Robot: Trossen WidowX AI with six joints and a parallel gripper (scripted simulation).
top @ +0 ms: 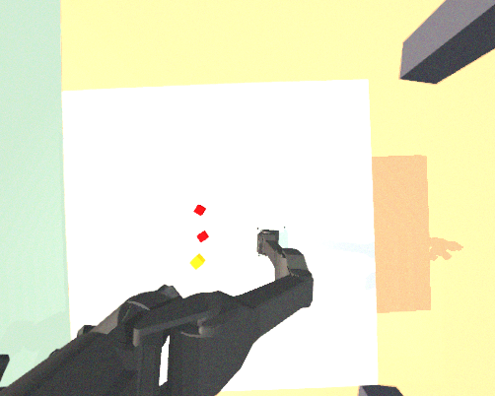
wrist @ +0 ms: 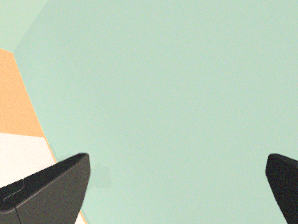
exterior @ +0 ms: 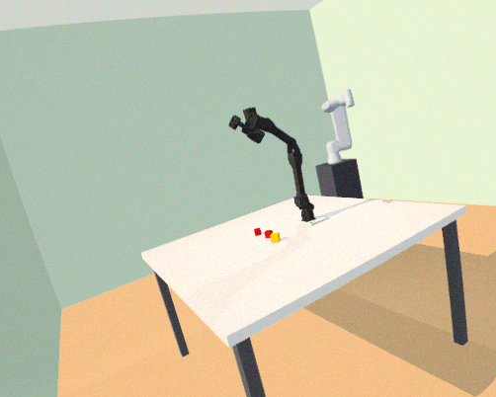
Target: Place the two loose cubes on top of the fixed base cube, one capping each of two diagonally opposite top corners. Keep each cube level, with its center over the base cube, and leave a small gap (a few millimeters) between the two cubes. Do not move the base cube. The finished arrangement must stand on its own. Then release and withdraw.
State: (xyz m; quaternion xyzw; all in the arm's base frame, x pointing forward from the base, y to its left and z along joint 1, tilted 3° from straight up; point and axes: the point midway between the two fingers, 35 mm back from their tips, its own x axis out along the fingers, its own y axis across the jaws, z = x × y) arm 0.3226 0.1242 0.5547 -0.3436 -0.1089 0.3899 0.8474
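Right now my gripper tip is 5 cm past the yellow base cube and 56 cm above it. The rest, counted from my gripper tip: red cube: 6 cm behind, 10 cm to the right, 56 cm below.
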